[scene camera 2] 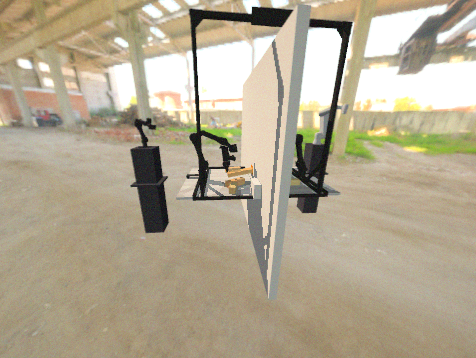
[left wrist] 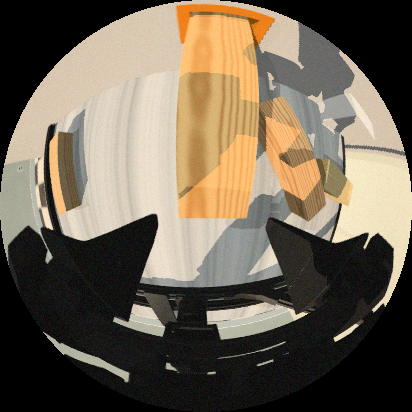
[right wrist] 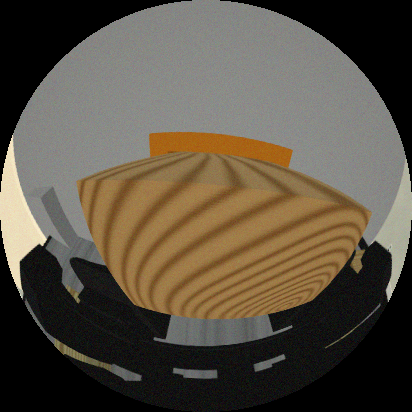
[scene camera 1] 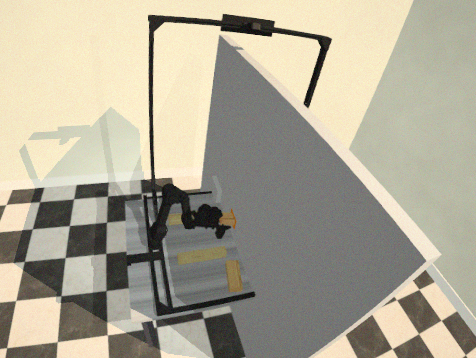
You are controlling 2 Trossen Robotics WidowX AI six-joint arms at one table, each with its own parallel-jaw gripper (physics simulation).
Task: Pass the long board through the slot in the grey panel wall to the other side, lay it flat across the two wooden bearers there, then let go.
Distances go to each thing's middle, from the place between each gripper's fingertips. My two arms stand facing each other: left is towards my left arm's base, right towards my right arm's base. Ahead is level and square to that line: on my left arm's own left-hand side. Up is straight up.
I see my left gripper 10 mm past the orange-framed slot (right wrist: 159, 142), 240 mm to the left of it and 10 mm below it.
My right gripper is now 40 mm to the right of the orange-framed slot and 40 mm below it.
